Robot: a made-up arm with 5 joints.
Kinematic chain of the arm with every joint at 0, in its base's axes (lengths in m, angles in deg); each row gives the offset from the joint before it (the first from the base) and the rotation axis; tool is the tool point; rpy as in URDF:
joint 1: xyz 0.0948 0 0.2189 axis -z
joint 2: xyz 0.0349 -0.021 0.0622 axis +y
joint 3: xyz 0.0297 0 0.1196 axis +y
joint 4: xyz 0.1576 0 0.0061 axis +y
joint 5: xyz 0.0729 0.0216 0 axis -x
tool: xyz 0 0 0 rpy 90 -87.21 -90
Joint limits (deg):
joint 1: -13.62..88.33
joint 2: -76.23..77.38
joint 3: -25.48..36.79
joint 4: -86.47..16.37
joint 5: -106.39..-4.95
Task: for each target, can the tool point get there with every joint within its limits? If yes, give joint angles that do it. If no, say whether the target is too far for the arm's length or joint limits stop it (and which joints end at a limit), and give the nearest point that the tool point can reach.
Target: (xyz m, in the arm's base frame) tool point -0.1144 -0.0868 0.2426
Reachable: no: joint limits stop it (at a limit: joint 1, joint 2, joint 3, joint 4) | nearest point -0.0845 -0.0428 0.4811 | short by 0.244 m
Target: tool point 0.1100 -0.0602 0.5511
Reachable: yes | joints 76.41 -57.55 16.58 -51.29 -65.14
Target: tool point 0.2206 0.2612 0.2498
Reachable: no: joint limits stop it (at a limit: joint 1, joint 3, joint 4) | nearest point 0.3238 0.0561 0.2389 | short by 0.230 m
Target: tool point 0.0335 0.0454 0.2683
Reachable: no: joint limits stop it (at a limit: joint 1, joint 2, joint 3, joint 4) | nearest point 0.0969 -0.0517 0.0766 | short by 0.224 m
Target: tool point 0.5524 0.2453 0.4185
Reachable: no: too far | nearest point 0.4359 0.0833 0.3740 | short by 0.204 m
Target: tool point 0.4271 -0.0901 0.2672
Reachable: yes | joints 15.27 38.01 -13.68 0.37 -77.03
